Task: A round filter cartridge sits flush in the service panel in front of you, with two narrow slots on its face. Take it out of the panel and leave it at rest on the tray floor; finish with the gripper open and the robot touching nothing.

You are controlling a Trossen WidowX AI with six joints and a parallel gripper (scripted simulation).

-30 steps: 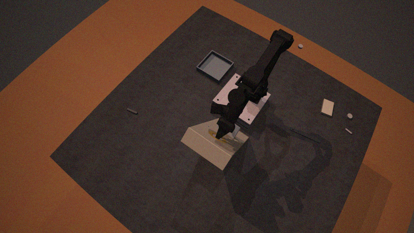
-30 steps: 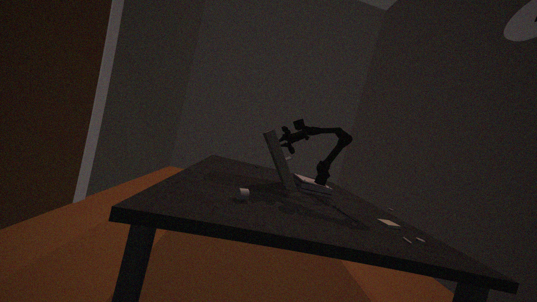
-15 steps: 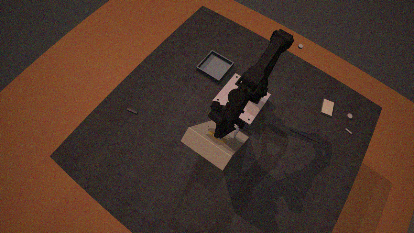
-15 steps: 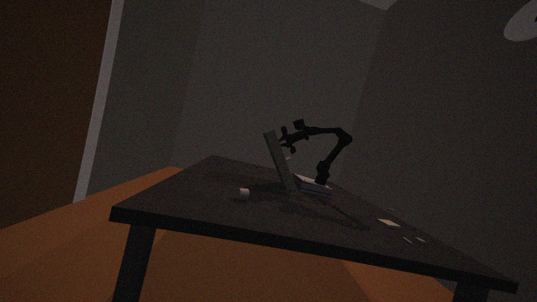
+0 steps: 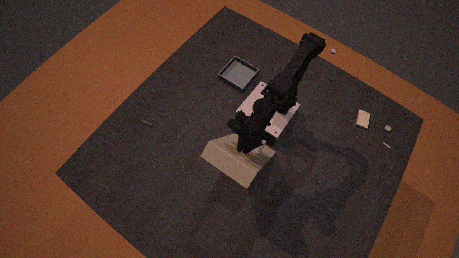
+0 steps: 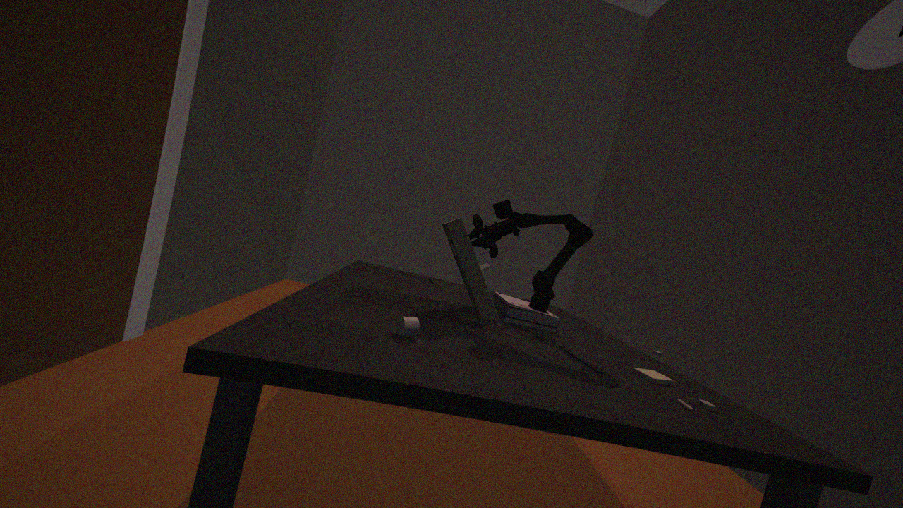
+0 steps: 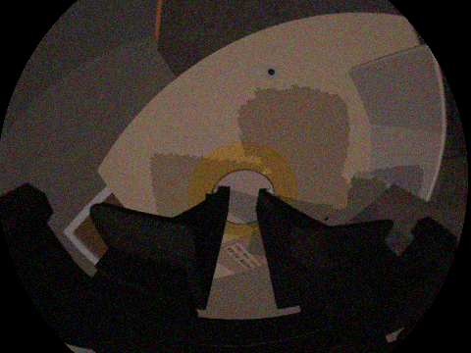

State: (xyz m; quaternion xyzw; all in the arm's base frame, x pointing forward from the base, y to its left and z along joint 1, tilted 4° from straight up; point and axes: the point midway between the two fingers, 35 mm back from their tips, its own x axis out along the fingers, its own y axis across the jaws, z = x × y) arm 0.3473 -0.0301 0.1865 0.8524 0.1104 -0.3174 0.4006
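My gripper tip is now 40 mm past the cream service panel and 80 mm above it. From my gripper tip the other things lie so: round filter cartridge (10 mm ahead, 10 mm below); bar (10 mm ahead, 470 mm to the right, 250 mm below); grey-blue tray (450 mm behind, 250 mm to the right, 240 mm below).
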